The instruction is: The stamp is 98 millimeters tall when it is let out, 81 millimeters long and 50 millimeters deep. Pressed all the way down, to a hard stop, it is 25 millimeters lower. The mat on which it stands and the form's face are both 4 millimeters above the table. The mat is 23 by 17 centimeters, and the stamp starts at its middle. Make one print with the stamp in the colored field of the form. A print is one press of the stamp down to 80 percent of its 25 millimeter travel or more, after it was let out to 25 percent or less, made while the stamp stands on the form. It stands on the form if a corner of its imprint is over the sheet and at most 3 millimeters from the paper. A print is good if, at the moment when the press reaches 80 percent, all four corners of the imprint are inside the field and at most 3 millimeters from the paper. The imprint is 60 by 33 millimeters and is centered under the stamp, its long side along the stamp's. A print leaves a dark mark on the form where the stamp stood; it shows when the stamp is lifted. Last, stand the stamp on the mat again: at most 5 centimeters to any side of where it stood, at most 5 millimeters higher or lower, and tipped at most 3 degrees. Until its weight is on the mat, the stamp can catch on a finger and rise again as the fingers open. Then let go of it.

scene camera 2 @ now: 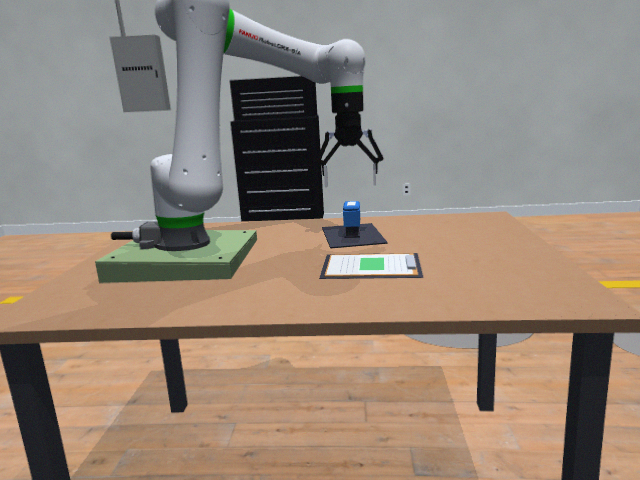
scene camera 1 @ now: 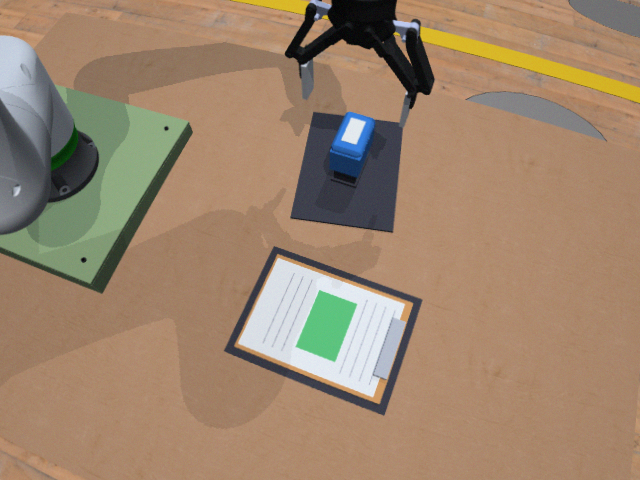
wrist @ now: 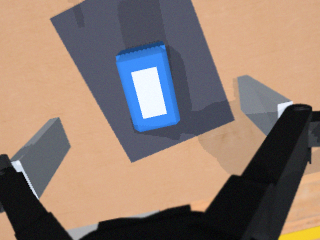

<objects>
gripper: scene camera 2 350, 185; scene camera 1; wrist
same spot on dark mat: [wrist: 93, 41] = [scene camera 1: 373, 203]
same spot on gripper: [wrist: 263, 195] = [scene camera 1: 329, 36]
</objects>
